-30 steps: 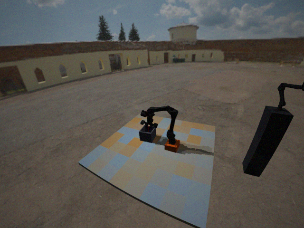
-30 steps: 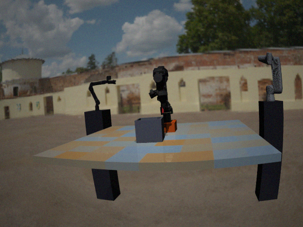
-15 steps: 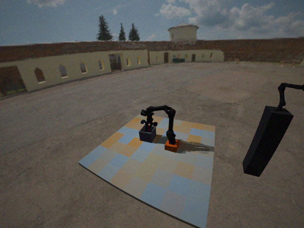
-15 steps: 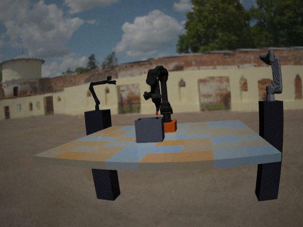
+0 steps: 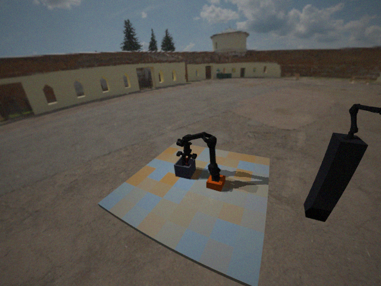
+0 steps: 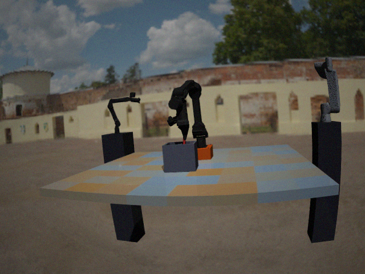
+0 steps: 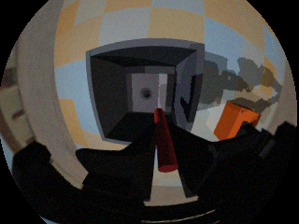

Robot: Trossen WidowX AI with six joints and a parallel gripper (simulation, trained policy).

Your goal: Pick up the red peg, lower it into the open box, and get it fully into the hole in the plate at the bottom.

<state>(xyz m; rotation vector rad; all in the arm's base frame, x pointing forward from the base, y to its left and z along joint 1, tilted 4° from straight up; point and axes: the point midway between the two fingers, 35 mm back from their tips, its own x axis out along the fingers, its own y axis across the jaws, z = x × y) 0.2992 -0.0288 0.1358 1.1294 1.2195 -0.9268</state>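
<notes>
Now: the grey plate 30 mm ahead of my gripper tip, 20 mm to the right of it and 110 mm below it. From my gripper tip the other things lie so: red peg: 10 mm above.
</notes>
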